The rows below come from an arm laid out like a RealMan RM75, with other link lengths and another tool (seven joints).
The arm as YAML. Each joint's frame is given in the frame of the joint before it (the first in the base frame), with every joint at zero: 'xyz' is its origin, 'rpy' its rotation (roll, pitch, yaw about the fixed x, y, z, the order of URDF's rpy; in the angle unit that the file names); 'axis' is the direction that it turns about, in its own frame. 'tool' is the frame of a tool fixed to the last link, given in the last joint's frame.
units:
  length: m
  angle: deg
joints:
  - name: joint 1
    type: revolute
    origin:
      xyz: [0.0, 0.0, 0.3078]
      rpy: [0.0, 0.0, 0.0]
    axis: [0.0, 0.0, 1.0]
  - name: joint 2
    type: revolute
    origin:
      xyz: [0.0, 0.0, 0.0]
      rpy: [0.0, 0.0, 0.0]
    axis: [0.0, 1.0, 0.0]
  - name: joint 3
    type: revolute
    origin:
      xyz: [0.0, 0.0, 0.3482]
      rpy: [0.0, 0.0, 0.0]
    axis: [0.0, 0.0, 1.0]
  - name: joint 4
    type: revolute
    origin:
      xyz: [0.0, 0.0, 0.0]
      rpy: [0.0, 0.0, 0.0]
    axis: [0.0, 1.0, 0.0]
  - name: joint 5
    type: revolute
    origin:
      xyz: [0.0, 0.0, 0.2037]
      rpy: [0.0, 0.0, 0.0]
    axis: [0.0, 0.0, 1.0]
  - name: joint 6
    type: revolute
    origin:
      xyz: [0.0, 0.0, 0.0]
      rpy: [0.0, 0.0, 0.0]
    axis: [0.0, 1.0, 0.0]
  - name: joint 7
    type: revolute
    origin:
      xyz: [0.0, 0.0, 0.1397]
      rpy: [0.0, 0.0, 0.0]
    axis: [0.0, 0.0, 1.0]
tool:
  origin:
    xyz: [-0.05, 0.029, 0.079]
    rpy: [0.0, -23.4, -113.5]
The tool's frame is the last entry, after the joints.
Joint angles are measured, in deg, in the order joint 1, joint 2, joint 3, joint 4, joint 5, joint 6, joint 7. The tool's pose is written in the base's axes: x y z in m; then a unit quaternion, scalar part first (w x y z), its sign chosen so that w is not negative. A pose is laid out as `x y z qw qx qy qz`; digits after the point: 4 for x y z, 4 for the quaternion.
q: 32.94 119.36 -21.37 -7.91 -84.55 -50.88 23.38
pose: 0.3437 0.4741 -0.0282 0.2941 -0.6881 -0.6295 -0.2095
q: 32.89 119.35 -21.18 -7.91 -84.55 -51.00 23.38
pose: 0.3439 0.4740 -0.0274 0.2957 -0.6881 -0.6286 -0.2097
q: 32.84 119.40 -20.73 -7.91 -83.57 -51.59 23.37
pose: 0.3429 0.4751 -0.0226 0.3078 -0.6875 -0.6232 -0.2100
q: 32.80 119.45 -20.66 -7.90 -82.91 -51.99 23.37
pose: 0.3420 0.4755 -0.0204 0.3146 -0.6868 -0.6208 -0.2095
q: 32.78 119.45 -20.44 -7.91 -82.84 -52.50 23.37
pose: 0.3406 0.4754 -0.0188 0.3188 -0.6849 -0.6212 -0.2083
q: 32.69 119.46 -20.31 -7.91 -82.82 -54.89 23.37
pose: 0.3327 0.4729 -0.0158 0.3310 -0.6742 -0.6293 -0.1996
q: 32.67 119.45 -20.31 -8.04 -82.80 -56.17 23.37
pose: 0.3283 0.4718 -0.0136 0.3371 -0.6675 -0.6345 -0.1957
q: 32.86 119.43 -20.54 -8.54 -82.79 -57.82 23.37
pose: 0.3206 0.4718 -0.0101 0.3440 -0.6555 -0.6445 -0.1915
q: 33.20 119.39 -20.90 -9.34 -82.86 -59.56 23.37
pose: 0.3113 0.4726 -0.0059 0.3500 -0.6402 -0.6575 -0.1880
